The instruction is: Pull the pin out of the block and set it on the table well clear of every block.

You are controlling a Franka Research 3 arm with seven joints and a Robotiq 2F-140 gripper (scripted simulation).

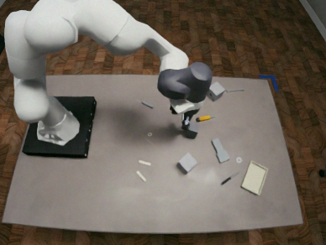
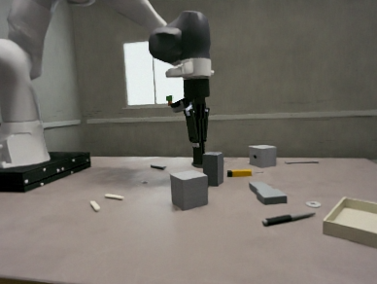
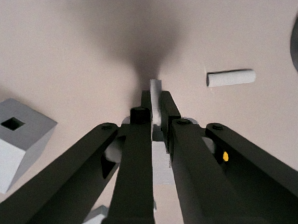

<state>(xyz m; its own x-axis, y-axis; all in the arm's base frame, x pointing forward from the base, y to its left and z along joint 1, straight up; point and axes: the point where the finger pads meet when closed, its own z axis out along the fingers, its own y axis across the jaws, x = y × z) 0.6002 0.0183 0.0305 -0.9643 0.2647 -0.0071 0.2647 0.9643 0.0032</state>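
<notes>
The dark grey block is 40 mm ahead of my hand, 30 mm below it and 10 mm to the right of it. From my hand the other things lie so: round dish (230 mm to the left, 80 mm below, 10 mm behind); cream tray (350 mm ahead, 250 mm to the right, 80 mm below).
</notes>
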